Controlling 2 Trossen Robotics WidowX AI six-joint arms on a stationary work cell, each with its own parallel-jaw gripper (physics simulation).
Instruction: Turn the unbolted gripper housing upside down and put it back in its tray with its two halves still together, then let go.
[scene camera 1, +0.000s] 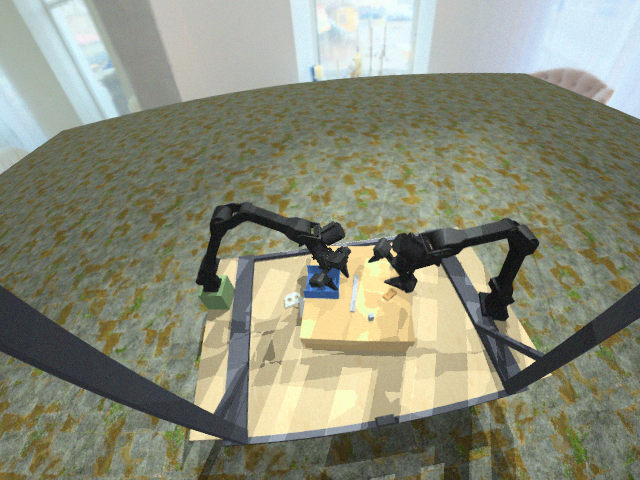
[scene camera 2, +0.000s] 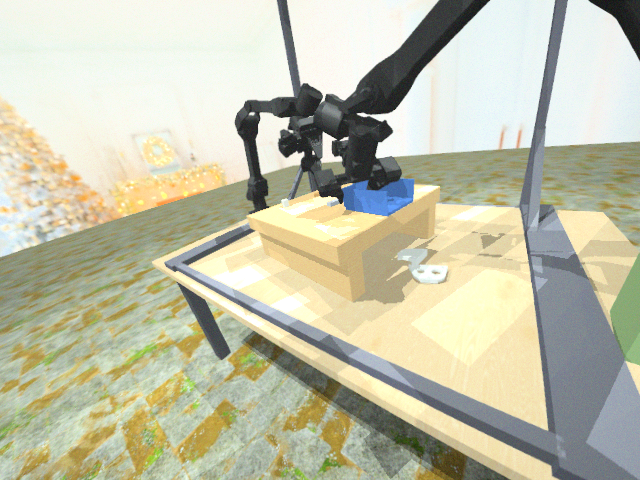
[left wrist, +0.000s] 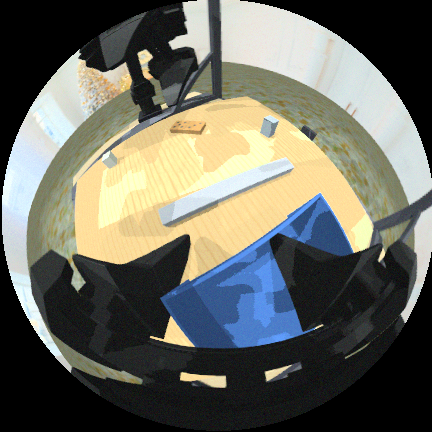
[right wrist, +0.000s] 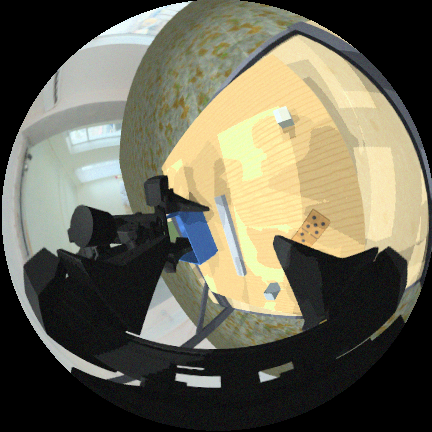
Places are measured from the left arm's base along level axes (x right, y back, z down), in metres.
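Where they show: left gripper, fingertip midpoint: (scene camera 1: 343, 284) (left wrist: 230, 238) (right wrist: 208, 225); right gripper, fingertip midpoint: (scene camera 1: 376, 271) (scene camera 2: 320, 169) (left wrist: 152, 89) (right wrist: 222, 240); left arm's base at its link origin: (scene camera 1: 212, 285); right arm's base at its link origin: (scene camera 1: 494, 303) (scene camera 2: 261, 210) (left wrist: 149, 110).
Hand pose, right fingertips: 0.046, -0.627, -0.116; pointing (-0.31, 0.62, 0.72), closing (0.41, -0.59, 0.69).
Each offset is from my right fingertips to the centre of the thing, as dx, dy, dz.
The blue tray @(-0.009, +0.182, +0.059) (scene camera 1: 321, 295) (scene camera 2: 367, 202) (right wrist: 202, 242) stands on the wooden platform. A white piece with two round holes @(-0.040, +0.313, +0.214) (scene camera 1: 292, 299) (scene camera 2: 430, 274) lies on the table beside the platform, with a pale curved piece @(+0.002, +0.256, +0.207) (scene camera 2: 412, 254) against it. They look like housing parts; I cannot tell whether they are its two halves. No housing shows in the visible part of the tray. My left gripper (scene camera 1: 341, 282) (left wrist: 230, 238) is open at the tray, one finger over its inside and one beyond its wall, with nothing seen held. My right gripper (scene camera 1: 377, 271) (right wrist: 222, 240) is open and empty above the platform.
On the platform @(+0.000, +0.061, +0.153) (scene camera 1: 356, 329) (scene camera 2: 310, 222) lie a long grey bar @(+0.025, +0.072, +0.080) (scene camera 1: 354, 292) (left wrist: 225, 192), a brown dotted plate @(+0.038, -0.048, +0.081) (scene camera 1: 389, 293) (left wrist: 188, 127) and small grey blocks @(+0.126, +0.026, +0.072) (left wrist: 270, 126) @(-0.086, -0.077, +0.075) (left wrist: 109, 159). A green block @(-0.046, +0.626, +0.168) (scene camera 1: 217, 297) stands by my left arm's base.
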